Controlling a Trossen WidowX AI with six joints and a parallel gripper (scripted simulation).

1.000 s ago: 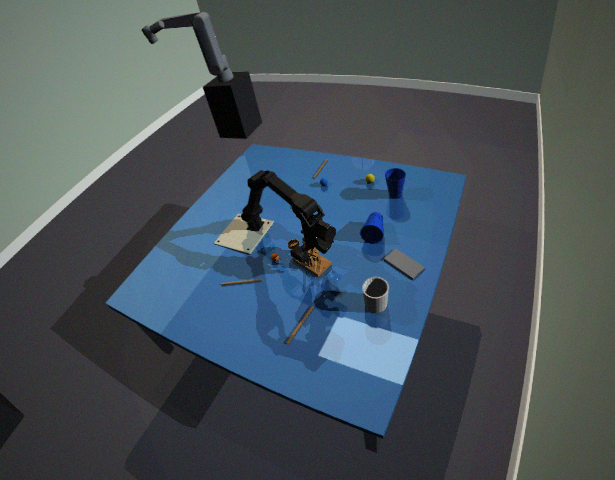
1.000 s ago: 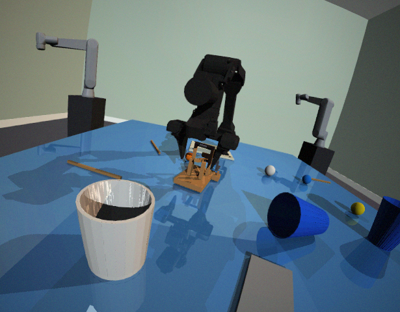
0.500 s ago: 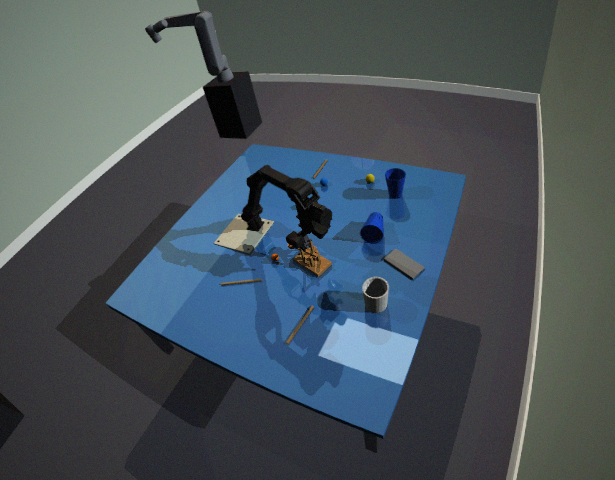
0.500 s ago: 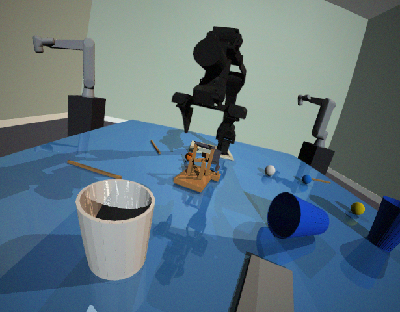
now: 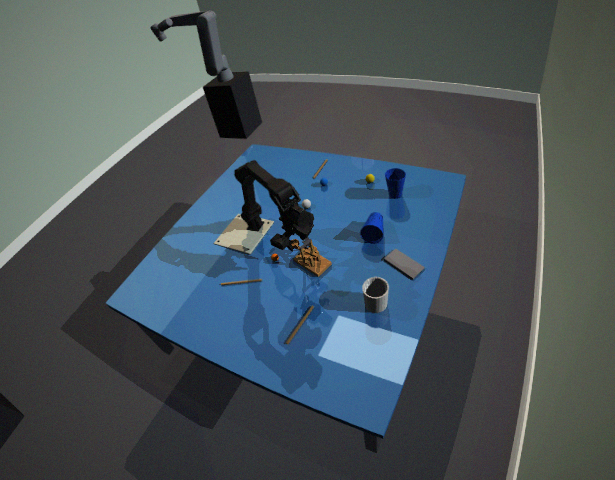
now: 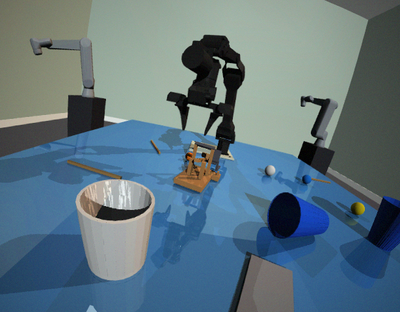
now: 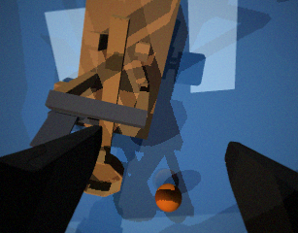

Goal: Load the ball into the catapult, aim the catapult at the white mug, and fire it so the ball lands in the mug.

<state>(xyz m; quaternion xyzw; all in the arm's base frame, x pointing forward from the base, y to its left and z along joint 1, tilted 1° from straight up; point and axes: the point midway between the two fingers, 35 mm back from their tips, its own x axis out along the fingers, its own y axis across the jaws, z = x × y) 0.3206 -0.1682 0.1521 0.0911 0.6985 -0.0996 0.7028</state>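
Now: gripper tip 13 cm past the orange ball, 1 cm to the right of it and 12 cm above it. Round my gripper tip: white ball: 13 cm behind, 35 cm to the left, 11 cm below; white mug: 33 cm ahead, 9 cm to the right, 10 cm below; catapult: 6 cm to the left, 8 cm below.
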